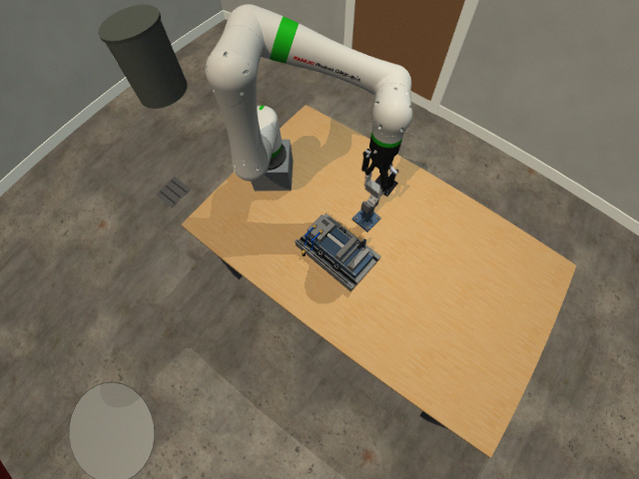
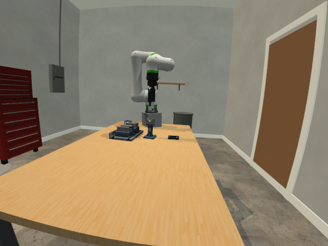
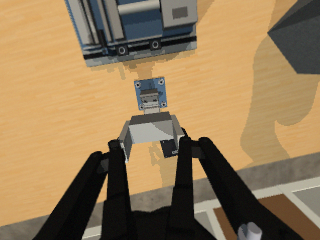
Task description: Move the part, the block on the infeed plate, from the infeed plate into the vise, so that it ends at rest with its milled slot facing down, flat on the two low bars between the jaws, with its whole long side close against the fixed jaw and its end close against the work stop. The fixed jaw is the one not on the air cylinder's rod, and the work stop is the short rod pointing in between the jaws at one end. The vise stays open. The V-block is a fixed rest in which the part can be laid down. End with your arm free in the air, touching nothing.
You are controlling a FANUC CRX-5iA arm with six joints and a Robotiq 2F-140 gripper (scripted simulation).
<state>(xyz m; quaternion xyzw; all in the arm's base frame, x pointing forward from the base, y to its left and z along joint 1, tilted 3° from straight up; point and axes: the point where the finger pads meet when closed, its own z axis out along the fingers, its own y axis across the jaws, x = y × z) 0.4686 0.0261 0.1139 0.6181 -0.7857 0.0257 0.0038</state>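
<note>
My gripper is now 1 cm to the right of the part and 3 cm above it. Also, from my hand: white cylinder rod 5 cm behind, 19 cm to the right, 18 cm below; then work stop 5 cm ahead, 16 cm to the right, 17 cm below; then moving jaw 20 cm to the right, 18 cm below.
</note>
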